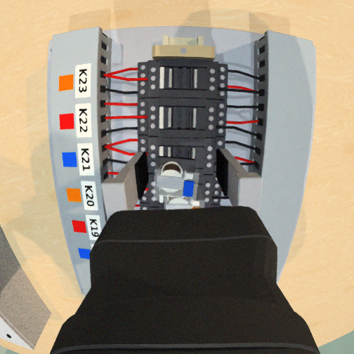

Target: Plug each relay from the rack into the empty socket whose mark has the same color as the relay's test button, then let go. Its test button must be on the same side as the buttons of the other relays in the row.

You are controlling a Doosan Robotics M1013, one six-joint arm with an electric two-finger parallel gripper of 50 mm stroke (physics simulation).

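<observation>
My gripper (181,164) is open wide, with one finger on each side of the socket row. Between and below the fingers is a clear relay (170,183) with a blue test button (188,188) on its right side; neither finger touches it. It stands upright in the row, near the blue mark (69,159) of K21. Directly below it shows part of another relay (177,202) with an orange button on its right, mostly hidden by the gripper body. The K23 socket (202,77) and K22 socket (201,117) are empty, beside orange and red marks. The rack does not show clearly.
Grey wire ducts (75,45) (290,125) run along both sides of the row, with red and black wires between. A beige end clamp (162,51) sits at the top. A grey speckled block (22,295) stands at the lower left on the wooden table (332,200).
</observation>
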